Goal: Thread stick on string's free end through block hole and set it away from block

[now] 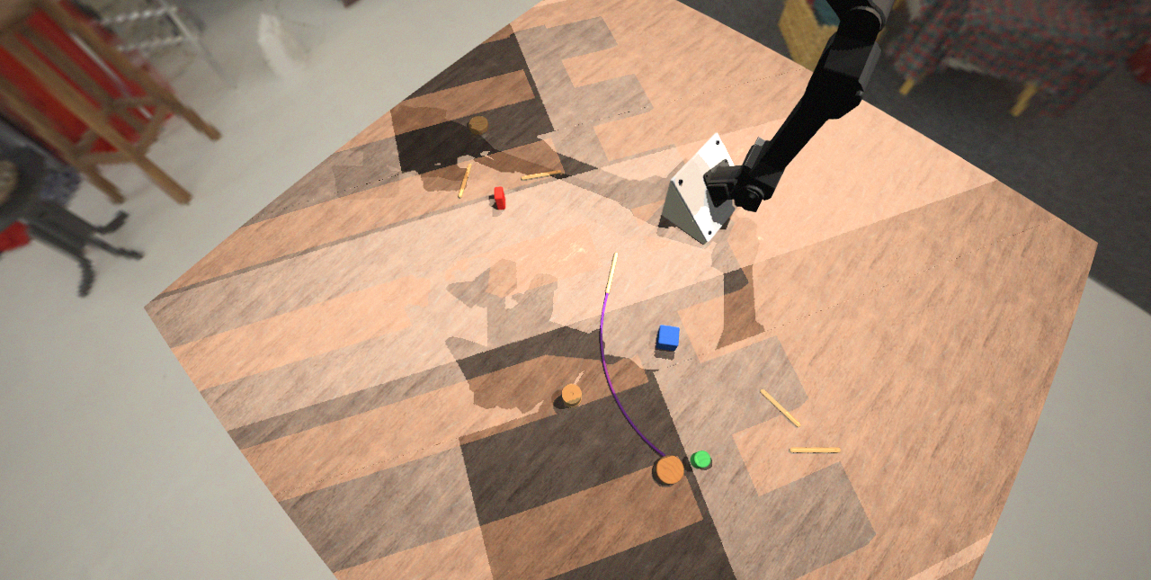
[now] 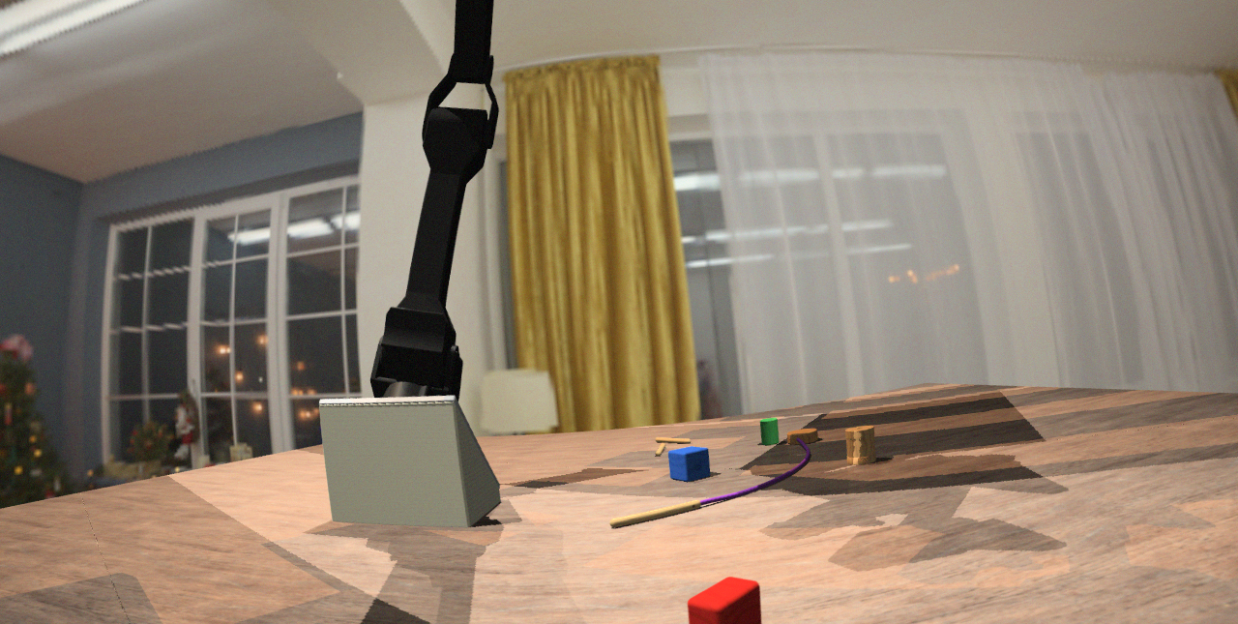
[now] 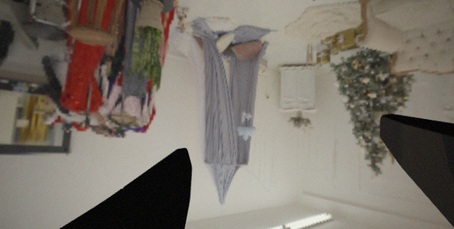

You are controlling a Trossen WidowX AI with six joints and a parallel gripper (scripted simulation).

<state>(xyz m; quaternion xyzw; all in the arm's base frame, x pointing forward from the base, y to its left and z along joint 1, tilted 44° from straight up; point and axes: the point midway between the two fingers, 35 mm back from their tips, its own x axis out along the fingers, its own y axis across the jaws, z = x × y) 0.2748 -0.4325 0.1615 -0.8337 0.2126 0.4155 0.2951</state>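
The blue block is 47 cm below my gripper tip, 35 cm to the left of it and 1 cm ahead of it. Also, from my gripper tip: disc (48 cm below, 22 cm to the right, 3 cm behind); then thin wooden stick (49 cm below, 21 cm to the left, 1 cm ahead); then red block (47 cm below, 5 cm ahead, 4 cm to the right).
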